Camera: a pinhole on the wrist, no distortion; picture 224 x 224 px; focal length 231.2 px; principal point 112.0 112.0 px. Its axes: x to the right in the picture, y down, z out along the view. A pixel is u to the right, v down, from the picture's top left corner.
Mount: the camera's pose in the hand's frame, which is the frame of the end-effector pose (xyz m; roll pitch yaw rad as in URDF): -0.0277 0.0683 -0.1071 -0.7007 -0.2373 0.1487
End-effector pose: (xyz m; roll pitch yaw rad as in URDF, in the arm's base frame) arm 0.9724 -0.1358 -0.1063 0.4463 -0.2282 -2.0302
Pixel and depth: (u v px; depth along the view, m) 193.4 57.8 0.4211
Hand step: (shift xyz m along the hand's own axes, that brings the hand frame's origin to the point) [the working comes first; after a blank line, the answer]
In the camera's frame: 0.1483 -0.0987 0.4211

-0.0039 0.2701 0.3025
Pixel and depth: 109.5 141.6 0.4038
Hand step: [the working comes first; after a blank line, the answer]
In the camera's frame: -0.0044 0.0517 0.4038

-0.1403 0.3546 0.1595
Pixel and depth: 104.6 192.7 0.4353
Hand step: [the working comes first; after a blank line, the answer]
In the camera's frame: -0.0139 0.1519 0.4353

-0.1545 0.4505 0.1178
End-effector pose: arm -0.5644 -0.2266 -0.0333 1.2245 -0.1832 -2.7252
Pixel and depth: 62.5 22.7 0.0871
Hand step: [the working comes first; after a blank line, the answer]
In the camera's frame: -0.0186 -0.0336 0.0871

-0.0707 0.0926 -0.0257
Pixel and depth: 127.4 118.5 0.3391
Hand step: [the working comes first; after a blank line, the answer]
In the camera's frame: 0.0226 0.0095 0.3391

-0.0983 0.2862 0.1442
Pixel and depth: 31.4 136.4 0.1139
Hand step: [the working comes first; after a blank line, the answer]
In the camera's frame: -0.0397 0.0120 0.1139

-0.0965 0.1415 -0.0393
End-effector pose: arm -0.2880 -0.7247 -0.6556 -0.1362 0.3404 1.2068
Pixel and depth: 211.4 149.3 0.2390
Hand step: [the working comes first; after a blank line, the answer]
In the camera's frame: 0.1028 0.0386 0.2390

0.0072 0.2591 0.0705
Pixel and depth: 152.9 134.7 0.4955
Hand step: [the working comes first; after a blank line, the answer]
In the camera's frame: 0.0877 0.0486 0.4955

-0.0770 0.4216 0.2512
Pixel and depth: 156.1 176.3 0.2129
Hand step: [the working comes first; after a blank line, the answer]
In the camera's frame: 0.0406 0.0592 0.2129

-0.0447 0.2503 0.0235
